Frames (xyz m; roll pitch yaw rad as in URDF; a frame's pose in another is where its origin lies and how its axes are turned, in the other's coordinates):
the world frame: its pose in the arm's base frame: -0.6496 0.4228 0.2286 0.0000 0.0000 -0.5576
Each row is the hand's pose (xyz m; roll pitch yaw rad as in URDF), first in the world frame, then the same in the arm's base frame.
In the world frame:
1: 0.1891 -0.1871 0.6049 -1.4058 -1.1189 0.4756
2: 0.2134 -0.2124 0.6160 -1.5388 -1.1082 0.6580
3: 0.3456 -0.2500 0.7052 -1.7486 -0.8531 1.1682
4: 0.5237 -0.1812 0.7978 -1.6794 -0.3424 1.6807
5: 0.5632 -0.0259 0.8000 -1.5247 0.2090 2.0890
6: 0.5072 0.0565 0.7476 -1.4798 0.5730 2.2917
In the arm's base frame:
1: -0.5881 0.1640 0.8335 -1.4058 -1.1189 -0.0820
2: -0.5809 0.1297 0.8446 -1.5388 -1.1082 0.1004
3: -0.4886 0.0278 0.9338 -1.7486 -0.8531 0.6106
4: -0.3011 -0.0081 1.0264 -1.6794 -0.3424 1.1231
5: -0.1854 0.1028 1.0286 -1.5247 0.2090 1.5314
6: -0.1893 0.2024 0.9762 -1.4798 0.5730 1.7341

